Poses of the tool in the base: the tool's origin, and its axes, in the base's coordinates. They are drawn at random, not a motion.
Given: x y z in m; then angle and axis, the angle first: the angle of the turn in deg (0 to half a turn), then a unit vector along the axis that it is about.
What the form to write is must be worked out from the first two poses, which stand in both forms.
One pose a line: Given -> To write
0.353, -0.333, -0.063, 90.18, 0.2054, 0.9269, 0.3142 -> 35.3, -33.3, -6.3, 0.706, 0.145, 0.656, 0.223
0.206, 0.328, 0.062, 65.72, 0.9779, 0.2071, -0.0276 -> 20.6, 32.8, 6.2, 0.840, 0.531, 0.112, -0.015
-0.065, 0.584, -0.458, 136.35, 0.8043, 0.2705, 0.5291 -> -6.5, 58.4, -45.8, 0.372, 0.747, 0.251, 0.491
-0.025, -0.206, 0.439, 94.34, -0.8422, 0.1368, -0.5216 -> -2.5, -20.6, 43.9, 0.680, -0.618, 0.100, -0.383
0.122, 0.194, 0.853, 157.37, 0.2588, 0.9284, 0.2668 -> 12.2, 19.4, 85.3, 0.196, 0.254, 0.910, 0.262
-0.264, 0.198, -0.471, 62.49, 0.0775, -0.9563, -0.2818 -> -26.4, 19.8, -47.1, 0.855, 0.040, -0.496, -0.146
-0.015, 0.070, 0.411, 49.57, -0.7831, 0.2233, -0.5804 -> -1.5, 7.0, 41.1, 0.908, -0.328, 0.094, -0.243
